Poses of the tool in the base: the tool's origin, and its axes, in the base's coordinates. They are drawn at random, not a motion.
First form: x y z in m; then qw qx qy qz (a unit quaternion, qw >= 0).
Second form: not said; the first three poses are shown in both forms.
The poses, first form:
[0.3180 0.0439 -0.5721 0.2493 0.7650 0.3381 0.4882]
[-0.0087 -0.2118 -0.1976 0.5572 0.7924 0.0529 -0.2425]
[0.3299 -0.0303 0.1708 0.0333 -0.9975 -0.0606 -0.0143]
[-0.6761 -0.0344 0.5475 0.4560 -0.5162 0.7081 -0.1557]
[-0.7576 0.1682 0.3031 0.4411 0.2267 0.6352 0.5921]
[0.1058 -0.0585 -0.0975 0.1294 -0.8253 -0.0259 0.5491]
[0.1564 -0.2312 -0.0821 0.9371 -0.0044 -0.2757 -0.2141]
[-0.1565 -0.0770 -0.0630 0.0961 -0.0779 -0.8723 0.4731]
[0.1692 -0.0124 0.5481 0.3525 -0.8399 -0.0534 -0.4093]
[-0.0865 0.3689 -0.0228 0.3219 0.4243 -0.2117 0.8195]
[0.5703 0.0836 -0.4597 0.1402 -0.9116 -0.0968 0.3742]
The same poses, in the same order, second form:
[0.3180 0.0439 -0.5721 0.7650 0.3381 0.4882 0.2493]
[-0.0087 -0.2118 -0.1976 0.7924 0.0529 -0.2425 0.5572]
[0.3299 -0.0303 0.1708 -0.9975 -0.0606 -0.0143 0.0333]
[-0.6761 -0.0344 0.5475 -0.5162 0.7081 -0.1557 0.4560]
[-0.7576 0.1682 0.3031 0.2267 0.6352 0.5921 0.4411]
[0.1058 -0.0585 -0.0975 -0.8253 -0.0259 0.5491 0.1294]
[0.1564 -0.2312 -0.0821 -0.0044 -0.2757 -0.2141 0.9371]
[-0.1565 -0.0770 -0.0630 -0.0779 -0.8723 0.4731 0.0961]
[0.1692 -0.0124 0.5481 -0.8399 -0.0534 -0.4093 0.3525]
[-0.0865 0.3689 -0.0228 0.4243 -0.2117 0.8195 0.3219]
[0.5703 0.0836 -0.4597 -0.9116 -0.0968 0.3742 0.1402]

